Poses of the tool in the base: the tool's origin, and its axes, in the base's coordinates. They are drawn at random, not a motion.
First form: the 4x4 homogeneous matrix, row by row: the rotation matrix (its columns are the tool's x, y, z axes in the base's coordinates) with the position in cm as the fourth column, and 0 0 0 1 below. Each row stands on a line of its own.
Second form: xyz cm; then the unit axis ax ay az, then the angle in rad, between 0 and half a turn. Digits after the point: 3 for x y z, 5 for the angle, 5 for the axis.
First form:
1:
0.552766, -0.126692, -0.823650, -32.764
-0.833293, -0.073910, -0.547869, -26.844
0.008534, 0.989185, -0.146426, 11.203
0, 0, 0, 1
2:
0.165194, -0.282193, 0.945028, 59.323
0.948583, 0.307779, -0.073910, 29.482
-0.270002, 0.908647, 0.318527, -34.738
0, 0, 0, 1
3:
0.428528, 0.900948, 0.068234, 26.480
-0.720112, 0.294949, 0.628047, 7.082
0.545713, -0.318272, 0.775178, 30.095
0, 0, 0, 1
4:
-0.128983, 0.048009, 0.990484, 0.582
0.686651, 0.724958, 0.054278, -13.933
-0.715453, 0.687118, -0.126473, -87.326
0, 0, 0, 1
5:
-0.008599, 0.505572, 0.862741, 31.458
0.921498, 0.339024, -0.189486, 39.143
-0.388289, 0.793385, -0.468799, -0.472
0, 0, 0, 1
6:
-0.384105, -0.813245, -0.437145, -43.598
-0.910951, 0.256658, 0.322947, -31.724
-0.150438, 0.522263, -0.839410, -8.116
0, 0, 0, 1
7:
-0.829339, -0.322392, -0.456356, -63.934
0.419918, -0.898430, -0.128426, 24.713
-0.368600, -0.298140, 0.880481, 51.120
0, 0, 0, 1
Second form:
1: -32.764, -26.844, 11.203, 0.81528, -0.44141, -0.37480, 1.91111
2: 59.323, 29.482, -34.738, 0.49397, 0.61084, 0.61876, 1.67524
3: 26.480, 7.082, 30.095, -0.48859, -0.24652, -0.83696, 1.31881
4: 0.582, -13.933, -87.326, 0.32818, 0.88466, 0.33118, 1.83926
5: 31.458, 39.143, -0.472, 0.59770, 0.76077, 0.25293, 2.17631
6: -43.598, -31.724, -8.116, 0.54970, -0.79071, -0.26946, 2.95929
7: -63.934, 24.713, 51.120, -0.22141, -0.11449, 0.96844, 2.74828
